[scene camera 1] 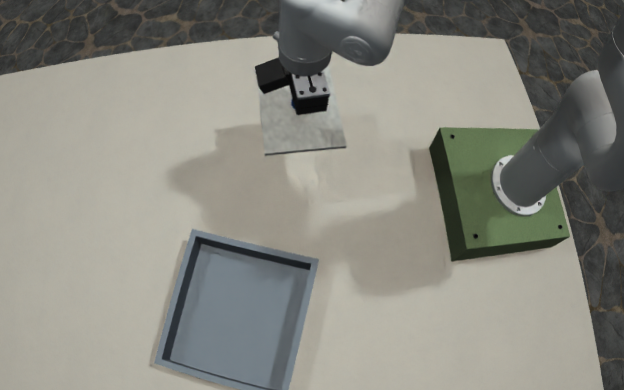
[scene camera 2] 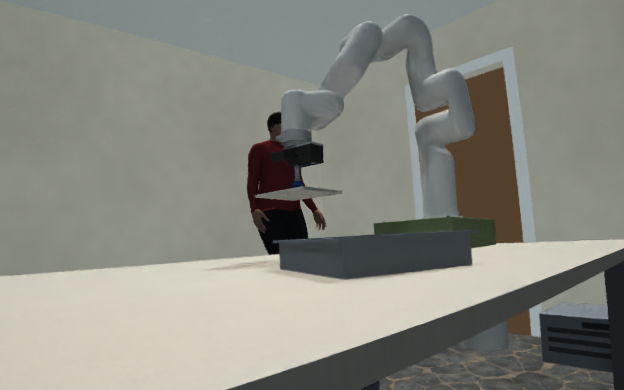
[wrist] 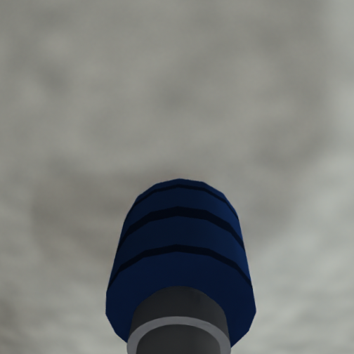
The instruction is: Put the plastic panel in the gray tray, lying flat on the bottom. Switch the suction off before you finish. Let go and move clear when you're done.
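The plastic panel is a thin, mottled grey-white sheet. It hangs level in the air, well above the table, under my suction cup. The blue cup is shut on the panel's upper face; in scene camera 1 the cup is mostly hidden by the black wrist parts. The gray tray is a shallow, open, blue-grey box standing on the table. In scene camera 1 it is below and a little left of the panel, and its bottom is bare. The panel is higher than the tray's rim and not over it.
The green base block carries the arm at the right of the table. A person in a red top stands behind the table in scene camera 2. A dark cabinet is on the floor at the lower right.
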